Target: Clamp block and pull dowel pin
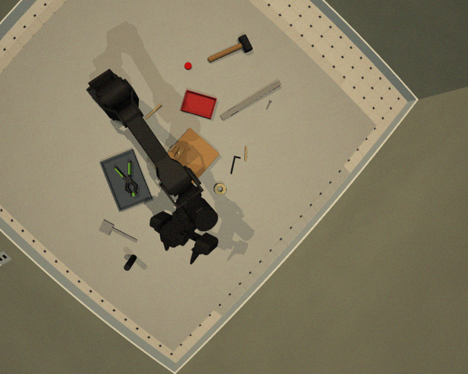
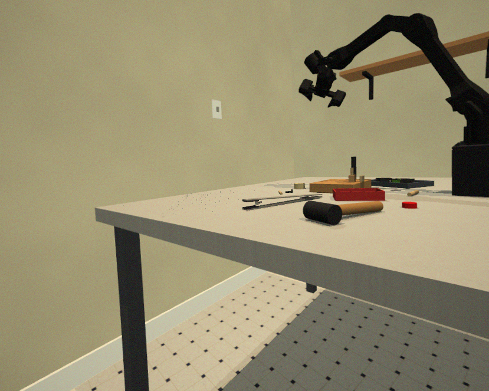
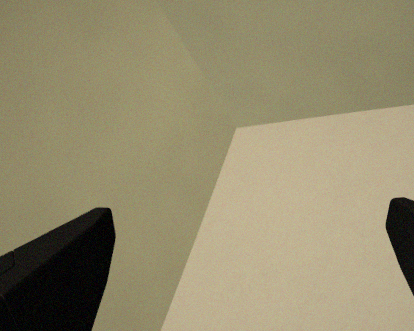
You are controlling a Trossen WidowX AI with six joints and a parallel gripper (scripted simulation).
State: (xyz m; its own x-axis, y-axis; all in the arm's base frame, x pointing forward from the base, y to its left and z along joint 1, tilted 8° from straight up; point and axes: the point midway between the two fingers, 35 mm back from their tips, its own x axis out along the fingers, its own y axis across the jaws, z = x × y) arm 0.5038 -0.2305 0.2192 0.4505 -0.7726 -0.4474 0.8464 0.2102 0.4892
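My hand is 320 mm above the dowel pin, 190 mm to the right of it and 180 mm past it. Round my hand: small wooden block: 340 mm below, 190 mm to the left, 180 mm behind; wooden board: 360 mm below, 180 mm to the left, 140 mm behind; bench stop: 340 mm below, 210 mm behind, 190 mm to the left.
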